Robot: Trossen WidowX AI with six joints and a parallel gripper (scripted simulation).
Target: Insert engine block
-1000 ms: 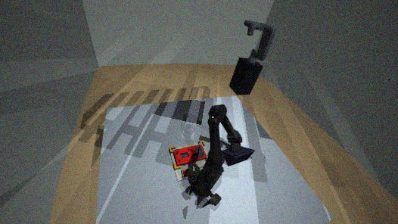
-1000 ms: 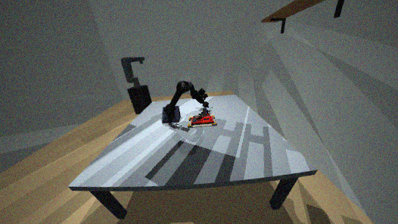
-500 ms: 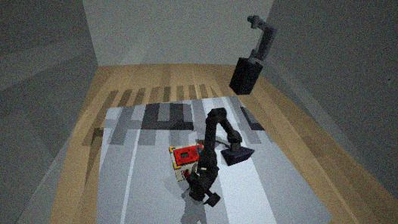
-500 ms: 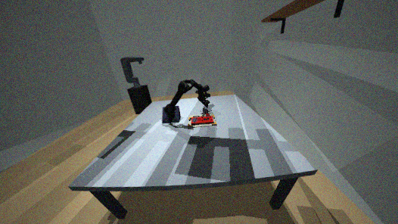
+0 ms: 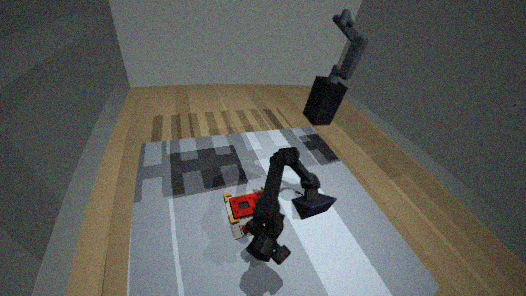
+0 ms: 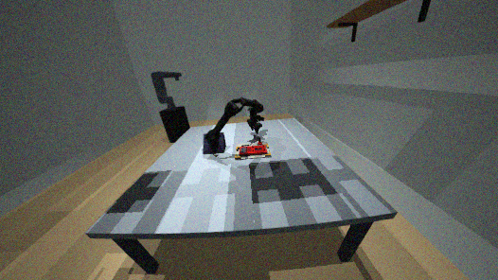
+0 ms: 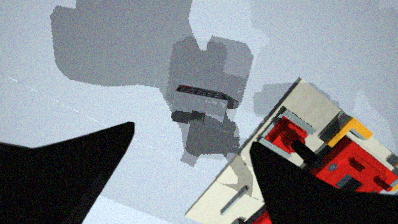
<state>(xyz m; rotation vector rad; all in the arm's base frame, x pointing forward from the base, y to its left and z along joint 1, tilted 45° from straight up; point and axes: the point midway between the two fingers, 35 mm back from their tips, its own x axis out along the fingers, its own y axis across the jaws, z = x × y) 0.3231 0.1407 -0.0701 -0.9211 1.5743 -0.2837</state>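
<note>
My gripper tip is now 5 cm above the engine block and 1 cm short of it.
</note>
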